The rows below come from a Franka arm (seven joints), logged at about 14 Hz.
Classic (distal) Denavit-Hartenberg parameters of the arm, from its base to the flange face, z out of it. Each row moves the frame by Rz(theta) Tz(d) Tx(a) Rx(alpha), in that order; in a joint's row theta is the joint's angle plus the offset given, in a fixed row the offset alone. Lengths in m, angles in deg.
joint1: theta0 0  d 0.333  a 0  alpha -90
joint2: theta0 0  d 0  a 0  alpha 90
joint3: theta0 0  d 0.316  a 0.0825  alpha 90
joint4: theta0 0  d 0  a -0.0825  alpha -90
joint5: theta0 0  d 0.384  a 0  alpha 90
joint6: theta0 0  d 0  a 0.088  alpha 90
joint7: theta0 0  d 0.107  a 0  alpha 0
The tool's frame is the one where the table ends.
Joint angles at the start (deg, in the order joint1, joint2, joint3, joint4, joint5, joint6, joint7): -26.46 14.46 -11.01 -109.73 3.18 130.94 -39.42
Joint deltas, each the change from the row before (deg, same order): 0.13 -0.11 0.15 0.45 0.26 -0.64 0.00; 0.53 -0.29 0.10 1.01 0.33 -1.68 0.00; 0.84 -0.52 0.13 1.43 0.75 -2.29 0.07; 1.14 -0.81 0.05 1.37 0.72 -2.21 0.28; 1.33 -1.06 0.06 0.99 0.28 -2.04 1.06; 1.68 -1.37 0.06 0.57 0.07 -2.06 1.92; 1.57 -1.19 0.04 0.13 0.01 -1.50 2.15; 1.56 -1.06 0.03 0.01 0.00 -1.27 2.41; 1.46 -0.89 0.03 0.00 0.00 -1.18 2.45
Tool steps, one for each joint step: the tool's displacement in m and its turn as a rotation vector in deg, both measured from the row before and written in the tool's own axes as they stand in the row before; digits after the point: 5 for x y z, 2 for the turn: 0.00290 -0.00186 -0.00354 0.30 0.12 -0.12; 0.00609 -0.00466 -0.00819 0.60 -0.02 -0.45; 0.00908 -0.00771 -0.01302 0.94 0.28 -0.51; 0.01000 -0.01039 -0.01585 0.82 0.54 -0.59; 0.00933 -0.01323 -0.01570 0.59 0.36 -0.26; 0.00886 -0.01772 -0.01546 0.62 0.15 0.14; 0.00647 -0.01692 -0.01074 0.54 0.01 0.50; 0.00550 -0.01683 -0.00859 0.51 -0.06 0.79; 0.00440 -0.01588 -0.00676 0.50 -0.19 0.93
